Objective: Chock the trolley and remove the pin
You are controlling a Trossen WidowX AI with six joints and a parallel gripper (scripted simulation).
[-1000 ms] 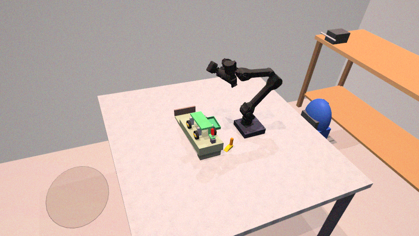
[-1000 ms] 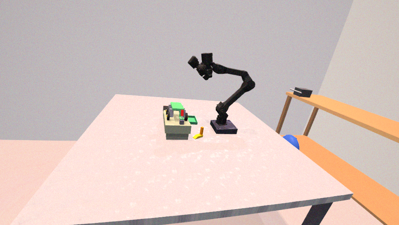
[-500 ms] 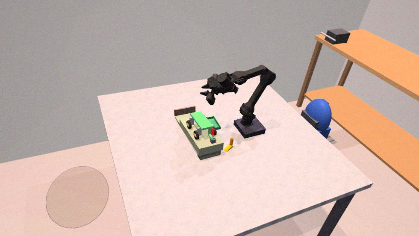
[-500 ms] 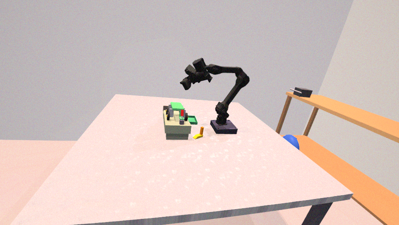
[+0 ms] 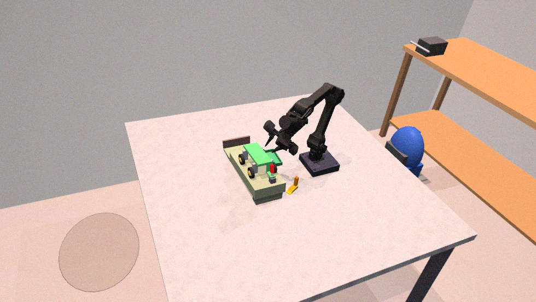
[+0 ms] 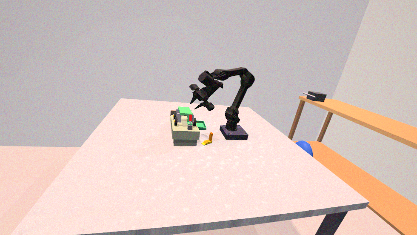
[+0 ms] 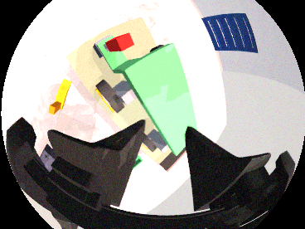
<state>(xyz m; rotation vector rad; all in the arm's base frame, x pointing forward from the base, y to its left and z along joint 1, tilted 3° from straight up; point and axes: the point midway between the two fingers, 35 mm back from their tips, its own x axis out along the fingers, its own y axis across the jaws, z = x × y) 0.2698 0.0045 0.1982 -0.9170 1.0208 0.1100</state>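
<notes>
Right now the yellow chock is 170 mm below my gripper tip, 110 mm to the left of it and 80 mm behind it. Round my gripper tip: red-headed stop pin: 90 mm to the left, 60 mm below, 30 mm ahead; trolley: 80 mm below, 40 mm ahead, 30 mm to the right; pale ramp block: 140 mm below, 30 mm to the right, 30 mm ahead.
</notes>
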